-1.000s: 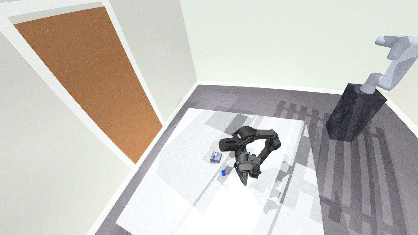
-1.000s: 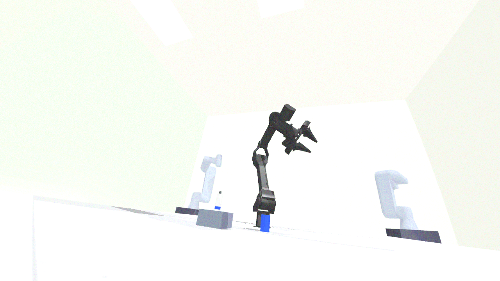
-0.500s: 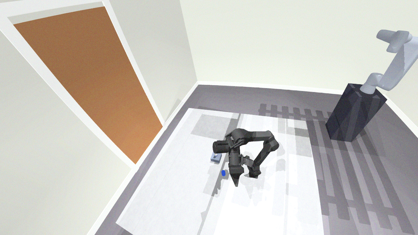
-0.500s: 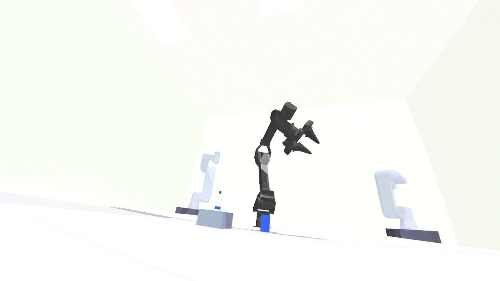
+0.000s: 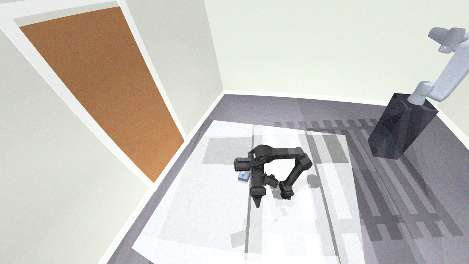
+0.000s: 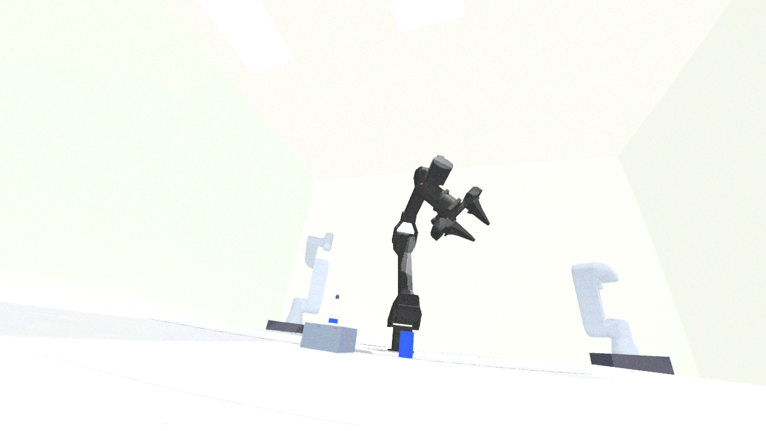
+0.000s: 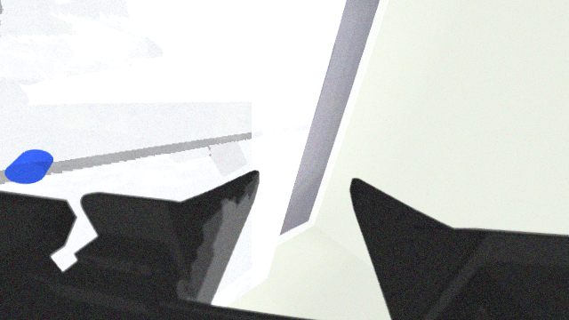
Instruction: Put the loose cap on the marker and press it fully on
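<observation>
My gripper tip is now 9 cm short of the blue cap, 17 cm to the left of it and 28 cm above it. Round my gripper tip: blue marker band (19 cm ahead, 29 cm to the right, 26 cm below); then grey holder block (19 cm ahead, 29 cm to the right, 28 cm below).
</observation>
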